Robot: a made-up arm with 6 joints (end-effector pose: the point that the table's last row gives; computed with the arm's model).
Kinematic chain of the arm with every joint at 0, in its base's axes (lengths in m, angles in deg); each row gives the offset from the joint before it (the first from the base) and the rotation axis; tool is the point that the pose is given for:
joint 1: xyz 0 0 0.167 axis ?
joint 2: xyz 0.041 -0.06 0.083 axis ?
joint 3: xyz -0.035 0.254 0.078 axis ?
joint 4: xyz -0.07 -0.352 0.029 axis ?
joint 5: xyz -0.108 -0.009 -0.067 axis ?
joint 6: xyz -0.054 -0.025 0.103 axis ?
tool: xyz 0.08 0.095 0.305
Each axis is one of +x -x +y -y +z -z.
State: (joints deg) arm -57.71 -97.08 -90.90 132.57 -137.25 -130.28
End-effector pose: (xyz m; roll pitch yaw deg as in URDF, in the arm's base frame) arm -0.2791 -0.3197 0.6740 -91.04 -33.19 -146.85
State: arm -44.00 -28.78 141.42 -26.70 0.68 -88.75
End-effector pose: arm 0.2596 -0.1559 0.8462 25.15 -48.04 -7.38
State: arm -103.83 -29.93 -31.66 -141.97 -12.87 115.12
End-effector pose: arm 0.3846 0.2477 0.3530 108.83 47.75 65.68
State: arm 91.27 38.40 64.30 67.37 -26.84 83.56
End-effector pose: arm 0.2465 0.5095 0.5445 71.90 -47.18 171.58
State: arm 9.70 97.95 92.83 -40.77 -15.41 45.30
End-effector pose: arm 0.0999 0.3441 0.1785 97.64 38.48 -140.06
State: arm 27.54 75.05 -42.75 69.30 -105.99 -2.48
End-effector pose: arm -0.1615 -0.4881 0.1017 104.74 -38.59 14.96
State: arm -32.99 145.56 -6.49 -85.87 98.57 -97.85
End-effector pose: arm -0.2497 -0.0547 0.5359 -0.30 30.03 -124.58
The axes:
joint 1: +z
joint 2: -x
joint 3: +z
joint 4: +x
joint 5: -x
joint 6: +z

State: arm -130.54 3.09 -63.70 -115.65 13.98 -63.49
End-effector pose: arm 0.2627 -0.0972 0.1581 -155.89 -44.12 -139.35
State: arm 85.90 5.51 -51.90 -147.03 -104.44 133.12
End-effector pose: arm -0.4615 -0.2822 0.6939 32.13 35.11 175.82
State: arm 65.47 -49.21 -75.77 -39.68 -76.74 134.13
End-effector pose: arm -0.2557 -0.6915 0.8173 20.03 -64.18 93.61
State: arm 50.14 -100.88 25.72 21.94 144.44 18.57
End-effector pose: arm -0.2183 -0.0062 0.4327 -27.19 -17.66 63.19
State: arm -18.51 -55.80 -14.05 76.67 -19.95 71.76
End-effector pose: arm -0.5427 -0.1939 0.0205 158.67 -22.31 -91.08
